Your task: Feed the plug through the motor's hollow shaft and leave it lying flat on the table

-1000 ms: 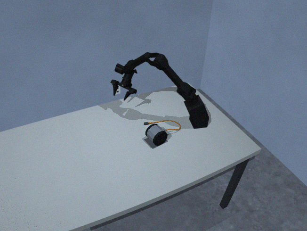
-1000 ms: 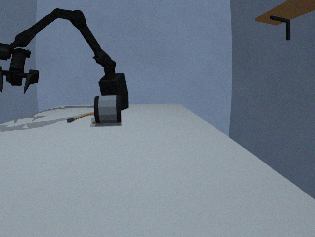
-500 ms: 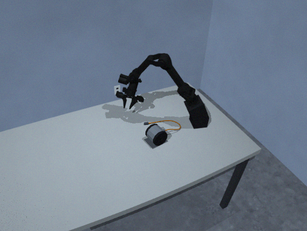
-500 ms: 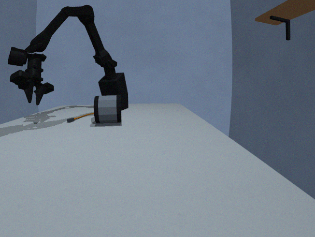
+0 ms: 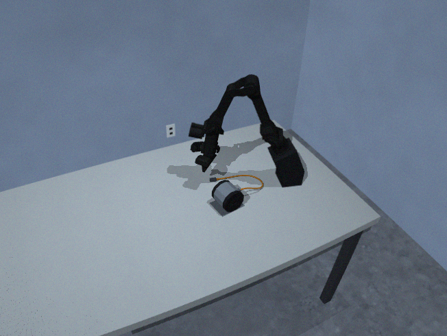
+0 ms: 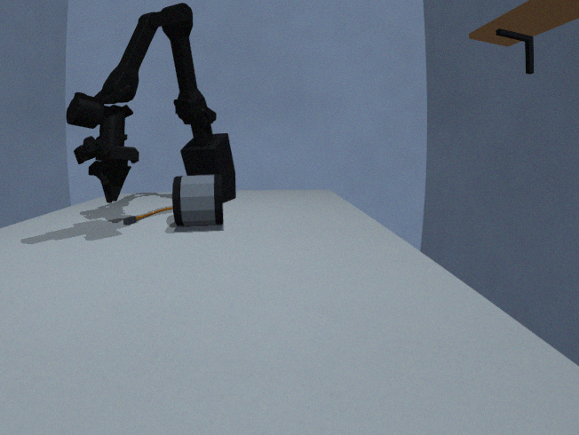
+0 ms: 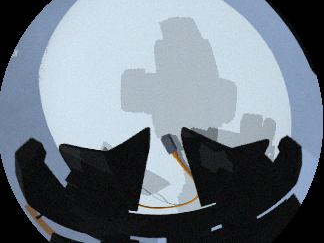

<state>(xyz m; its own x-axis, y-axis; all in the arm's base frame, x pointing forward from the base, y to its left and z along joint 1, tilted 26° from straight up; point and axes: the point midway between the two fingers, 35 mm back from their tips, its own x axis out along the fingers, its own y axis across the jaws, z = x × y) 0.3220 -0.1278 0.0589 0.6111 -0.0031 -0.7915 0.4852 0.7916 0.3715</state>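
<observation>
The plug lies 8 cm below my hand, 3 cm to the left of it and 2 cm behind it.
</observation>
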